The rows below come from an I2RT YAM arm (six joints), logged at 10 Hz.
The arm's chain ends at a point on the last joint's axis. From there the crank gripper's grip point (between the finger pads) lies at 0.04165 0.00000 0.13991 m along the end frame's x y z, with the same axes.
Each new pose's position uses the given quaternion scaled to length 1; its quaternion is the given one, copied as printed.
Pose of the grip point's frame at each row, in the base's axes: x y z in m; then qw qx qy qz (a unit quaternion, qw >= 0):
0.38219 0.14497 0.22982 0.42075 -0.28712 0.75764 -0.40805
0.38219 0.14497 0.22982 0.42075 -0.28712 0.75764 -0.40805
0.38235 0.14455 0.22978 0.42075 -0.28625 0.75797 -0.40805
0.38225 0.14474 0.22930 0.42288 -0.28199 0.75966 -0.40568
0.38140 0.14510 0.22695 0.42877 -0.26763 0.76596 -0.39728
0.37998 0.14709 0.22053 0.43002 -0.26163 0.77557 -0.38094
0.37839 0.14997 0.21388 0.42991 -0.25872 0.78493 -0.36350
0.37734 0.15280 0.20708 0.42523 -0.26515 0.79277 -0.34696
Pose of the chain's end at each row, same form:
0.28024 0.23010 0.29040 0.42075 -0.28712 0.75764 -0.40805
0.28024 0.23010 0.29040 0.42075 -0.28712 0.75764 -0.40805
0.28050 0.22977 0.29040 0.42075 -0.28625 0.75797 -0.40805
0.28048 0.22974 0.29035 0.42288 -0.28199 0.75966 -0.40568
0.28012 0.22941 0.28975 0.42877 -0.26763 0.76596 -0.39728
0.27931 0.22883 0.28757 0.43002 -0.26163 0.77557 -0.38094
0.27833 0.22862 0.28538 0.42991 -0.25872 0.78493 -0.36350
0.27800 0.22802 0.28313 0.42523 -0.26515 0.79277 -0.34696

